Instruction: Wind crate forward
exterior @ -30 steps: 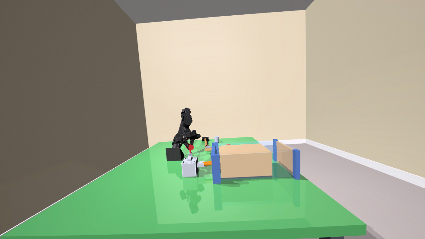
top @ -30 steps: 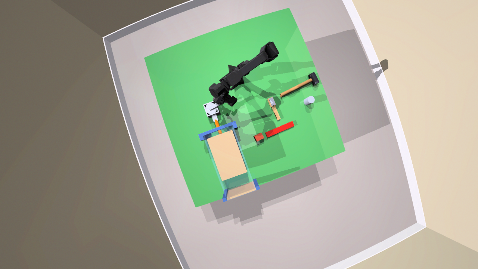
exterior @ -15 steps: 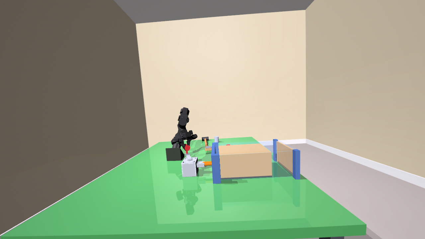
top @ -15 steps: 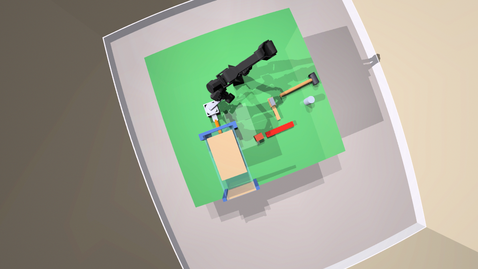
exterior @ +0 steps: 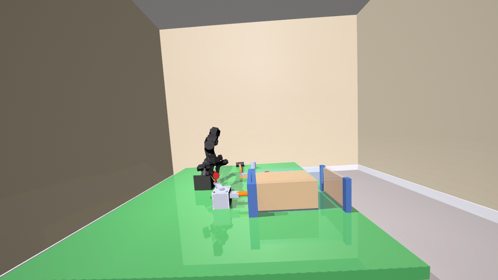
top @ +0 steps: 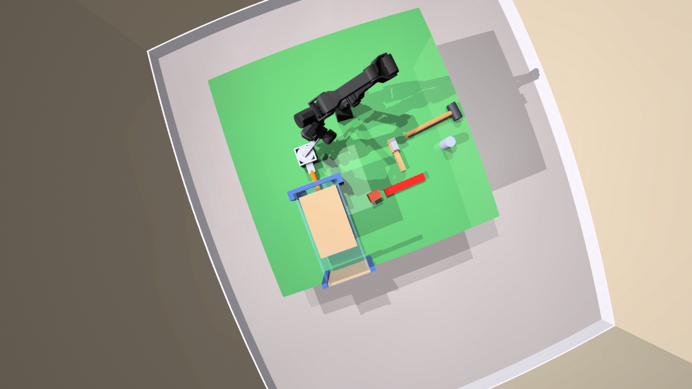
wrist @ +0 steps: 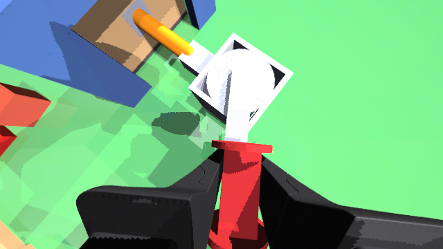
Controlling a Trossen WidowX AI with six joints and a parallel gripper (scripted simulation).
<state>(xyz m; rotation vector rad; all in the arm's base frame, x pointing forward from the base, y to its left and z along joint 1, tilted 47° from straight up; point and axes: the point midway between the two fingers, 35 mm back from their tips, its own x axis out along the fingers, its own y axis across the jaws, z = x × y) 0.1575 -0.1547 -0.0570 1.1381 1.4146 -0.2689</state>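
Right now my gripper tip is 100 mm above the winch, 70 mm to the left of it and 40 mm short of it. Round my gripper tip: blue steel frame (210 mm ahead, 40 mm to the right, 20 mm below); winch handle (30 mm below, 10 mm to the right, 10 mm ahead); red knob (10 mm to the left, 10 mm behind).
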